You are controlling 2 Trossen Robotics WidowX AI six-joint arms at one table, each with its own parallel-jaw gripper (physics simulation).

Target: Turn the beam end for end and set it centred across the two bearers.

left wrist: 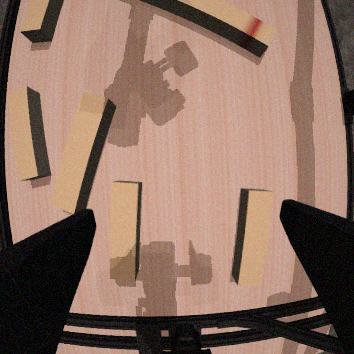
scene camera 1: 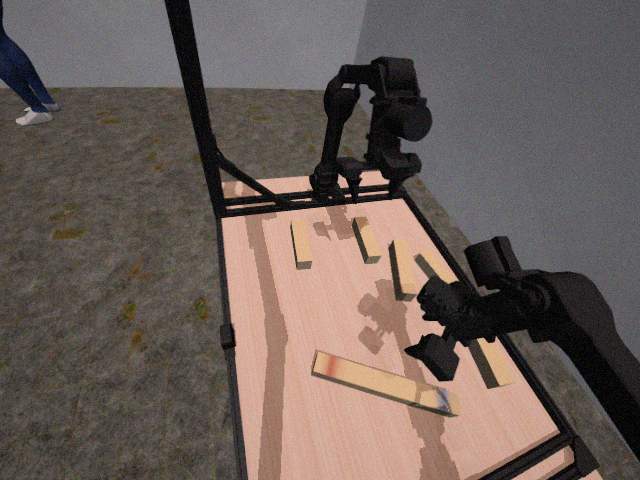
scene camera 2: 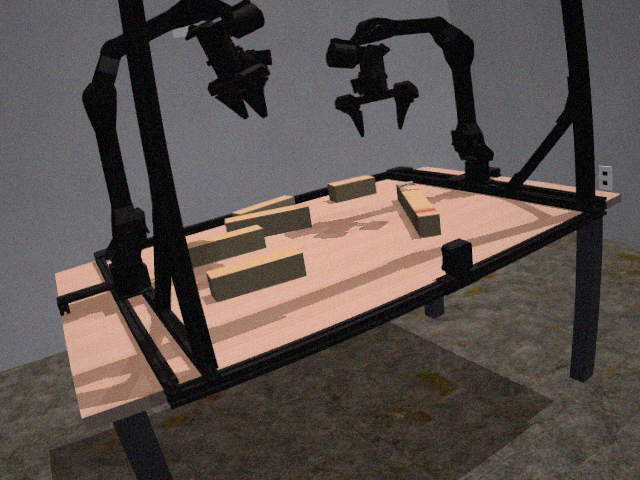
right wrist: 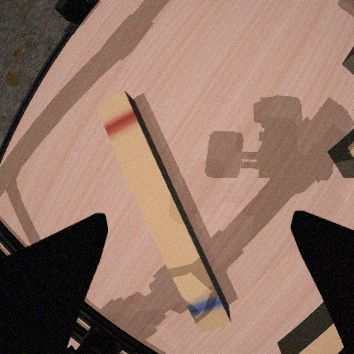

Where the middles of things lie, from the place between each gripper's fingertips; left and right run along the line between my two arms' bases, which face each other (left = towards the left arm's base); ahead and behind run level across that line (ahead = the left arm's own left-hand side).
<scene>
My left hand is 340 mm to the left of the beam [scene camera 1: 346, 373], 260 mm above it and 40 mm past it.
I see the beam 3 cm behind my right hand, 5 cm to the right of it and 18 cm below it.
</scene>
